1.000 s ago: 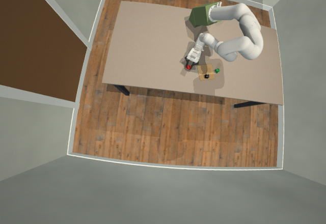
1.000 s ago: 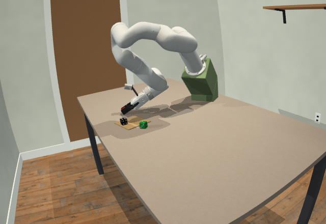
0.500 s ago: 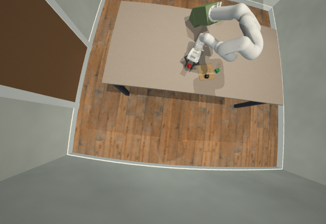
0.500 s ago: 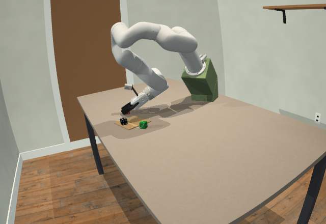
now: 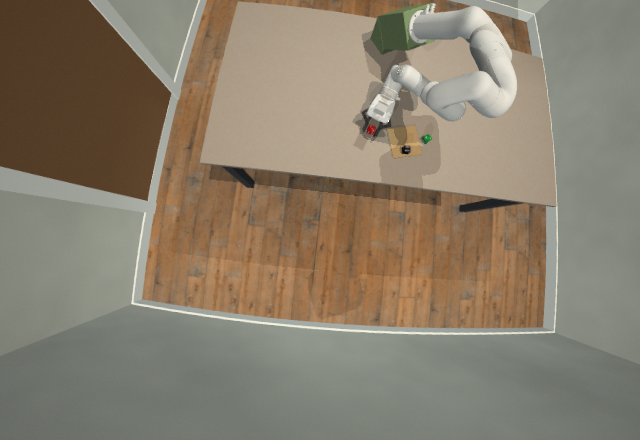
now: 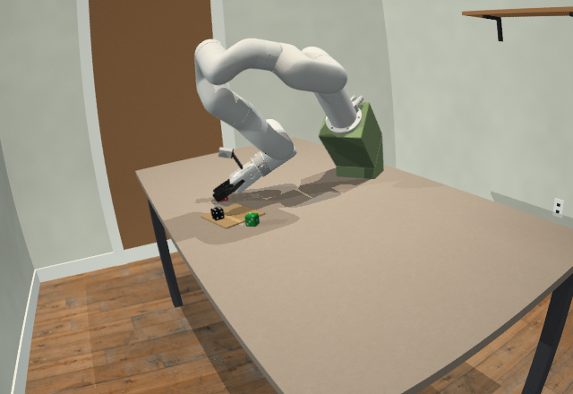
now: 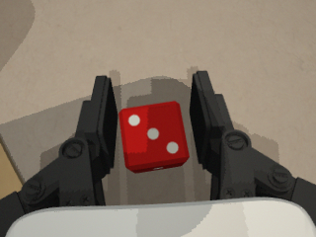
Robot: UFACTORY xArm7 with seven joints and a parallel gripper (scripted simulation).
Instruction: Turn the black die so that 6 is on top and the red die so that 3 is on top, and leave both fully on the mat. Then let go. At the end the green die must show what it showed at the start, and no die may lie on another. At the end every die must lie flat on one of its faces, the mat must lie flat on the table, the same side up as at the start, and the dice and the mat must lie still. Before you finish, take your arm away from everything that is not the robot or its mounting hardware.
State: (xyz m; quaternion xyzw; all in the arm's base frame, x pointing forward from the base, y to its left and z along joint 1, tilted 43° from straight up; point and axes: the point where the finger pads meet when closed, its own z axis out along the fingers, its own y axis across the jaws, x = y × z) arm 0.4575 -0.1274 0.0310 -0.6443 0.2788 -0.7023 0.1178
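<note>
My hand is 1 cm past the red die and 1 cm above it. Also, from my hand: tan mat (16 cm to the left, 2 cm below); black die (17 cm to the left, 5 cm ahead, 1 cm below); green die (26 cm to the left, 3 cm behind, 1 cm below).
</note>
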